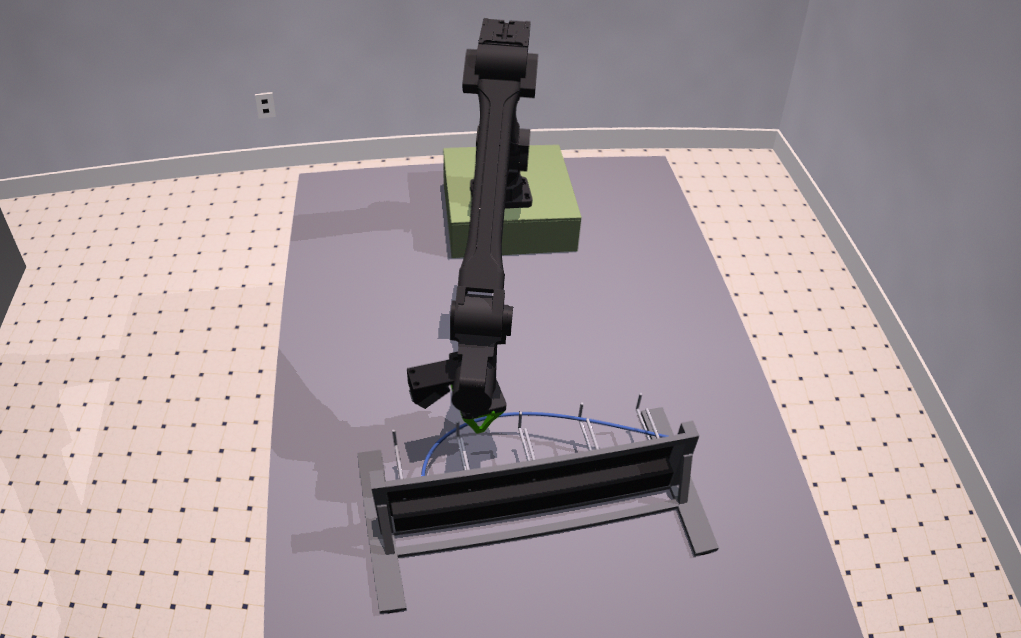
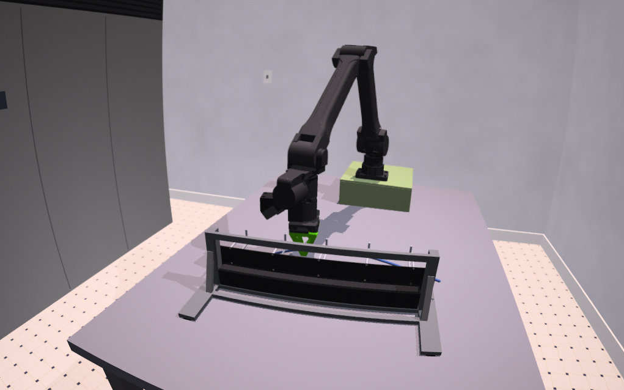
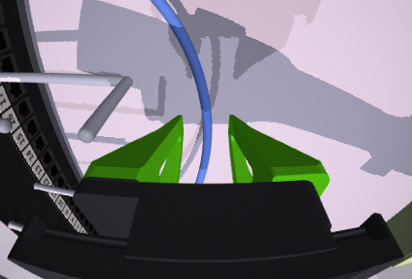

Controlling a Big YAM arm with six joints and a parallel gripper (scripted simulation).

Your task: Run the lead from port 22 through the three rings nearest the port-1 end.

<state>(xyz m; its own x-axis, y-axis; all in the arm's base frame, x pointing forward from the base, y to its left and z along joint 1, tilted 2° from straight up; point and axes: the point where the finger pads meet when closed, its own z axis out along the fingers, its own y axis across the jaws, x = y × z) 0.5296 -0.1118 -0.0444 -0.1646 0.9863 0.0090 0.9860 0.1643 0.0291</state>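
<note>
Right now my hand is 15 cm short of the rack, 7 cm to the right of it and 3 cm below it.
</note>
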